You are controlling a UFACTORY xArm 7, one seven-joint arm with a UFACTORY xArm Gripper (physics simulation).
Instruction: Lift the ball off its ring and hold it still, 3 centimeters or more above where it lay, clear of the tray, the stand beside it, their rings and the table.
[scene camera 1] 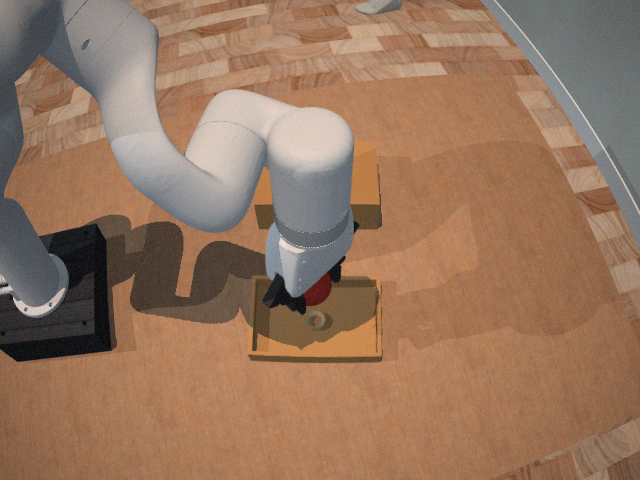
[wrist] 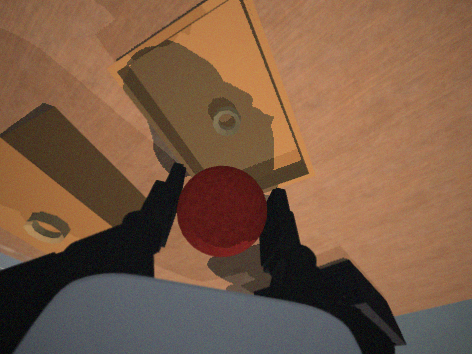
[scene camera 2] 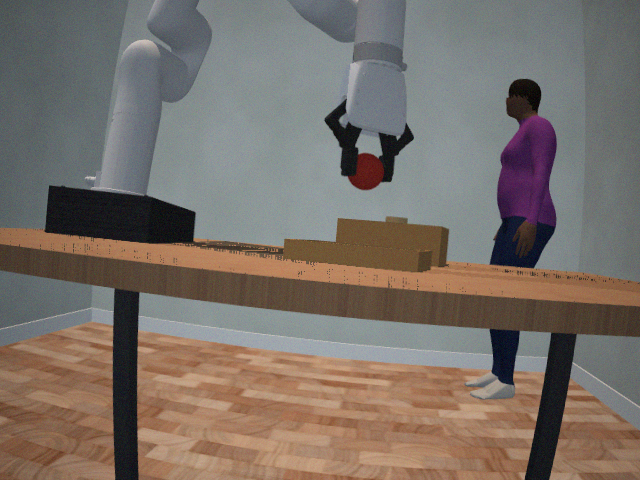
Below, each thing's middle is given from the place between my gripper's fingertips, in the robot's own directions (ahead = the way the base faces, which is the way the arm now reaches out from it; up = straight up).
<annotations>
The red ball (scene camera 2: 370, 171) lies 10 mm above my hand. Also, from my hand: stand (scene camera 1: 364, 202) (60 mm ahead, 230 mm to the left, 80 mm below); tray (scene camera 1: 346, 328) (10 mm to the left, 110 mm below).
</annotations>
